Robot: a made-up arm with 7 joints. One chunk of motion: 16 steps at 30 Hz.
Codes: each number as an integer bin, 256 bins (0 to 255) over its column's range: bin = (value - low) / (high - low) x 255, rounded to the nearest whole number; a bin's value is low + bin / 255 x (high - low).
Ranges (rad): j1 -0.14..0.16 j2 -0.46..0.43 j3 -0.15..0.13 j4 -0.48..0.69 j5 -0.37..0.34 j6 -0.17..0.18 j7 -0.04..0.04
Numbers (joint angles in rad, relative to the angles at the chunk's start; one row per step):
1: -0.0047 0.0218 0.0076 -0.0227 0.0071 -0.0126 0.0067
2: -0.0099 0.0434 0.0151 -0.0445 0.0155 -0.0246 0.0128
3: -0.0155 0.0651 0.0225 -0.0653 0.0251 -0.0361 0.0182
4: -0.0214 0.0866 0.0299 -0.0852 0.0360 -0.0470 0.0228
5: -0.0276 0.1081 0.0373 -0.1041 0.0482 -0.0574 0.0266
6: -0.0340 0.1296 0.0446 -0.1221 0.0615 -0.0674 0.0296
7: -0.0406 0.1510 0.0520 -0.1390 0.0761 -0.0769 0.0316
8: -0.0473 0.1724 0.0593 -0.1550 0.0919 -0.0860 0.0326
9: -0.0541 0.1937 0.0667 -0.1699 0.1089 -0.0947 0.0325
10: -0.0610 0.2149 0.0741 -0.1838 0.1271 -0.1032 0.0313
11: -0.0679 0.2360 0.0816 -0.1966 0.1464 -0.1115 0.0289
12: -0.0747 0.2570 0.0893 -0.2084 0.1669 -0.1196 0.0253
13: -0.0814 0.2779 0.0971 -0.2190 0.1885 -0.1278 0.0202
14: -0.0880 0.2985 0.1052 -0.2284 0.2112 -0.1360 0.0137
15: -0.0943 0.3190 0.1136 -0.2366 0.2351 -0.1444 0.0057
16: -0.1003 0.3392 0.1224 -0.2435 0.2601 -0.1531 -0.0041
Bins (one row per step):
1: 115 138 144 100 135 115 149
2: 111 144 150 95 138 106 168
3: 106 150 157 90 142 98 186
4: 101 157 164 86 146 90 200
5: 96 163 171 82 150 82 212
6: 90 169 177 78 155 75 222
7: 84 175 184 74 160 68 228
8: 79 181 191 71 166 61 231
9: 73 187 197 68 172 55 231
10: 67 193 204 65 179 49 227
11: 61 199 211 62 185 43 220
12: 56 205 218 59 193 37 208
13: 50 211 225 57 201 31 192
14: 44 217 232 55 209 25 171
15: 39 223 240 53 217 19 146
16: 34 229 248 52 226 12 114

